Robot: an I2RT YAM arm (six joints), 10 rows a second.
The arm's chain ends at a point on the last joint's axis. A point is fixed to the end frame.
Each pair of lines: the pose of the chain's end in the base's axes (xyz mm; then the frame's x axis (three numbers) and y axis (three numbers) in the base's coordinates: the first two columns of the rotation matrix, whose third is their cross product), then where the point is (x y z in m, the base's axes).
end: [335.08, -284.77, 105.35, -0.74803, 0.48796, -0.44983, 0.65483, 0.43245, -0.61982]
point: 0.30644 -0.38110 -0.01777
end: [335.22, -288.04, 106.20, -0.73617, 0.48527, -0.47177, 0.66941, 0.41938, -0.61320]
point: 0.30844 -0.38606 -0.01600
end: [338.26, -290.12, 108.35, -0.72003, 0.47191, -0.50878, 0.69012, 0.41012, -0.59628]
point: 0.31648 -0.39074 -0.01273
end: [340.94, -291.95, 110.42, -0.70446, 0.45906, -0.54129, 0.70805, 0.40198, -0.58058]
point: 0.32361 -0.39492 -0.00940
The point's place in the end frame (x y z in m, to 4 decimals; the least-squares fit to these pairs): 0.0298 0.0159 0.1553
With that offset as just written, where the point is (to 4 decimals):
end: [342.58, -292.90, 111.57, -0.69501, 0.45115, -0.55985, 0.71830, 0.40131, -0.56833]
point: 0.3284 -0.3969 -0.0078
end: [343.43, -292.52, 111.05, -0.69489, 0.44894, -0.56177, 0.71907, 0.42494, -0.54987]
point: 0.3329 -0.3945 -0.0104
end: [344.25, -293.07, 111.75, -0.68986, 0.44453, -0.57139, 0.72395, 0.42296, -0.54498]
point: 0.3351 -0.3957 -0.0092
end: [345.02, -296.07, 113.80, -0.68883, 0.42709, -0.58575, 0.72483, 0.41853, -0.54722]
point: 0.3378 -0.4012 -0.0052
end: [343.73, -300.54, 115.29, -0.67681, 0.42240, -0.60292, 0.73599, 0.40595, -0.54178]
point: 0.3377 -0.4074 -0.0022
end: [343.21, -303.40, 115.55, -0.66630, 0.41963, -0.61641, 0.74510, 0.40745, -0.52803]
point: 0.3398 -0.4104 -0.0019
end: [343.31, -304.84, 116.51, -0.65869, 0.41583, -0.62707, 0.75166, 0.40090, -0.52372]
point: 0.3409 -0.4128 -0.0001
